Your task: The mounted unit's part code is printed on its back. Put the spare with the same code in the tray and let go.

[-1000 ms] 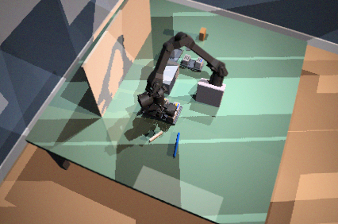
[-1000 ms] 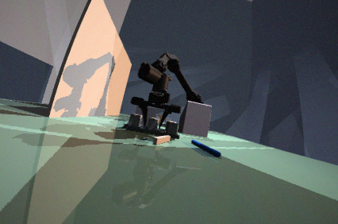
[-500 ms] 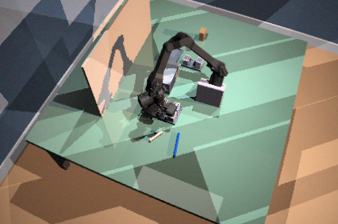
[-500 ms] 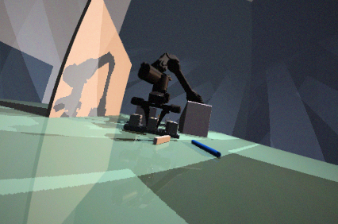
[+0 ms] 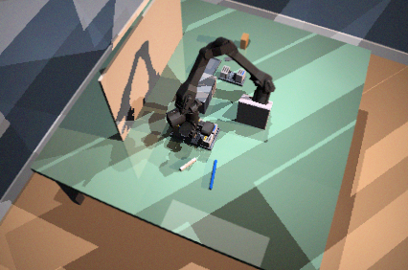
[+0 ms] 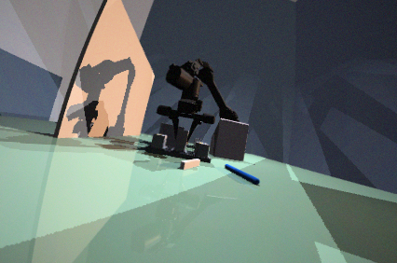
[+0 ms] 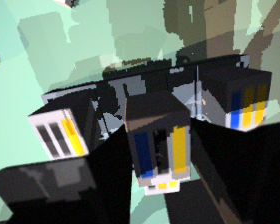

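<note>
My gripper tip is 41 cm to the left of the tray, 12 cm short of it and 4 cm above it. Round my gripper tip: blue pen: 16 cm behind, 13 cm to the left, 4 cm below; tall orange panel: 31 cm ahead, 19 cm to the right, 18 cm above; grey mounted unit: 20 cm to the right, 6 cm ahead.
</note>
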